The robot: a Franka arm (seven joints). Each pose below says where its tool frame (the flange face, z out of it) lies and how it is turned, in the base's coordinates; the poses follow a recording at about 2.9 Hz.
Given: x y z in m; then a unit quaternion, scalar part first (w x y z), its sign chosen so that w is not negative.
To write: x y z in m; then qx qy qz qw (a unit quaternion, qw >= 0). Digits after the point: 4 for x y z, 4 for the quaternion.
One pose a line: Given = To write
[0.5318, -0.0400, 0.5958, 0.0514, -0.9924, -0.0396, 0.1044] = [0.5318, -0.0400, 0.5958, -0.9924, -0.0396, 0.1044, 0.0514]
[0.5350, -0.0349, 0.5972, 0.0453, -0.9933, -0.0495, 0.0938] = [0.5350, -0.0349, 0.5972, -0.9933, -0.0495, 0.0938, 0.0453]
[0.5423, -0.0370, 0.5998, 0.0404, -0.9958, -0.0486, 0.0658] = [0.5423, -0.0370, 0.5998, -0.9958, -0.0486, 0.0658, 0.0404]
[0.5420, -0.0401, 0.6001, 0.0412, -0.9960, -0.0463, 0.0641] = [0.5420, -0.0401, 0.6001, -0.9960, -0.0463, 0.0641, 0.0412]
